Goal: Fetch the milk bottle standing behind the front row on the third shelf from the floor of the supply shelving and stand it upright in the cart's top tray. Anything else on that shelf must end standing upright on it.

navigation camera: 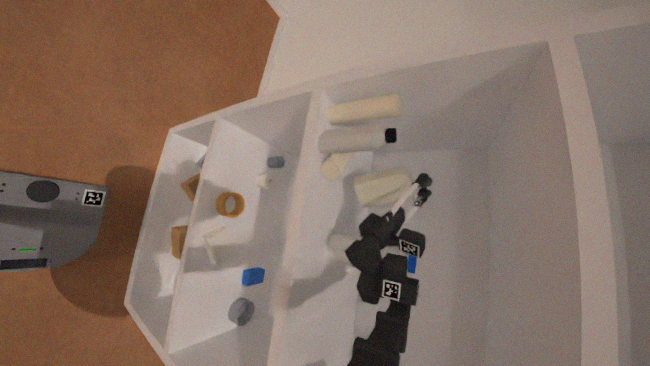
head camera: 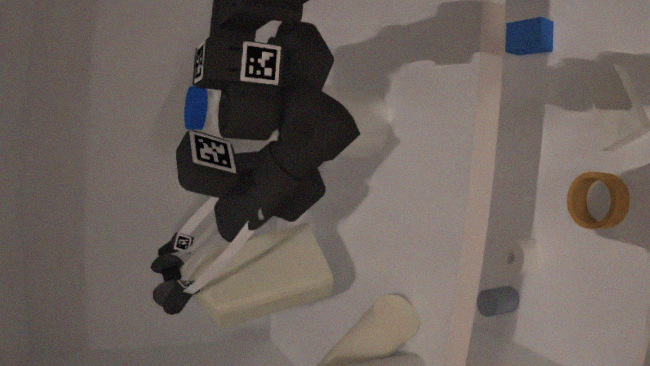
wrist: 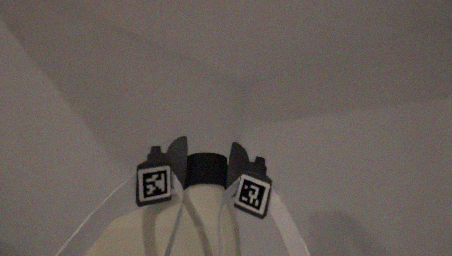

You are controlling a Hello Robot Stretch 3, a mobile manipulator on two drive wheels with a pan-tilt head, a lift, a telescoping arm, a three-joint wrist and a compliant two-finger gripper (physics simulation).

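Frame: origin at the robot's base, x right, y ahead, z up, level; metres.
Where they show: gripper, fingertip midpoint: (navigation camera: 427,183) (head camera: 160,288); robot's base, link origin: (navigation camera: 44,190).
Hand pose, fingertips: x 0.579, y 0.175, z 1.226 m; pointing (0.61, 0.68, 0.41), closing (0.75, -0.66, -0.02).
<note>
Things, the pixels of their top centre, and the offset from my fingertips. "*": a spot on its surface instead. Level surfaces: height alone.
- milk bottle, top centre: (head camera: 164,282) (navigation camera: 427,187) dz +0.001, dx -0.037, dy -0.018 m
- shelf, surface height: dz -0.235 m
- pale bottle with a black cap, top centre: (navigation camera: 395,135) dz -0.059, dx -0.172, dy +0.068 m
- taller cream cylinder, top centre: (navigation camera: 399,104) dz -0.057, dx -0.154, dy +0.151 m
- whitish cylinder, surface spot: (navigation camera: 340,243) * dz -0.198, dx -0.089, dy -0.186 m
- blue block, top centre: (head camera: 522,34) (navigation camera: 256,277) dz -0.652, dx +0.065, dy -0.431 m
- orange ring, top centre: (head camera: 590,200) (navigation camera: 234,205) dz -0.642, dx -0.112, dy -0.125 m
- grey cylinder, top centre: (head camera: 486,303) (navigation camera: 281,162) dz -0.622, dx +0.078, dy +0.103 m
The milk bottle (head camera: 280,275) (navigation camera: 380,187) (wrist: 200,215) is cream and boxy with a black cap. My gripper (head camera: 170,280) (navigation camera: 424,187) (wrist: 208,157) is shut on its cap, one finger on each side. The bottle hangs tilted above the shelf (head camera: 425,200) (navigation camera: 320,280), with its shadow beside it, and looks lifted off the board. On the same shelf stand a cream cylinder (head camera: 385,322) (navigation camera: 335,166), a pale bottle with a black cap (navigation camera: 350,139) and a taller cream cylinder (navigation camera: 364,109). The cart does not show.
A whitish cylinder (navigation camera: 340,243) is partly hidden behind my wrist. The shelf's front edge (head camera: 482,200) and side wall run close by. The shelf below holds a blue block (head camera: 529,36) (navigation camera: 253,276), an orange ring (head camera: 577,200) (navigation camera: 221,205) and a grey cylinder (head camera: 497,301) (navigation camera: 275,162).
</note>
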